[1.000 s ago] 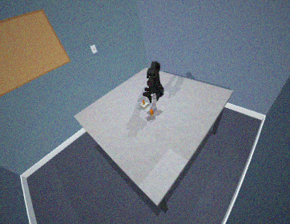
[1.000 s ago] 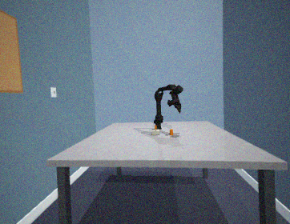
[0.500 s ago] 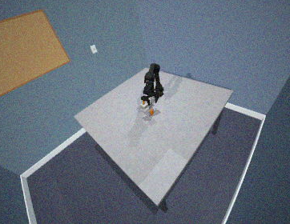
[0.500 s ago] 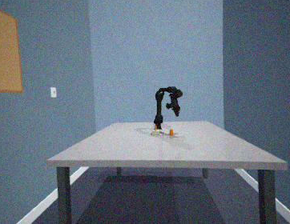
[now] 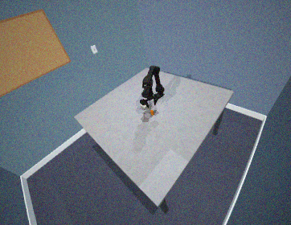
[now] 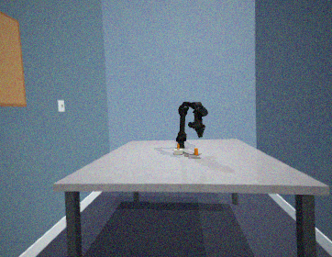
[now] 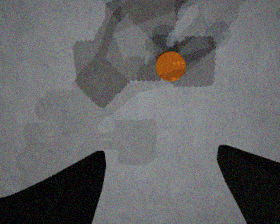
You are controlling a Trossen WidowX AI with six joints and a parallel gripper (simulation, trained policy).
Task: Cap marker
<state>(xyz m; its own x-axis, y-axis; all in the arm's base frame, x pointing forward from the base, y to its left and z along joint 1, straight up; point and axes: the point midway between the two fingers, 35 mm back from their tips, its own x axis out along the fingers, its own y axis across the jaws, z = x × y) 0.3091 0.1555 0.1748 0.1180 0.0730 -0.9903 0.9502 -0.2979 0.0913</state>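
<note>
The orange cap is 20 mm behind my gripper tip, 30 mm to the right of it and 120 mm below it. From my gripper tip the other things lie so: holder block 60 mm behind, 180 mm to the right, 120 mm below.
</note>
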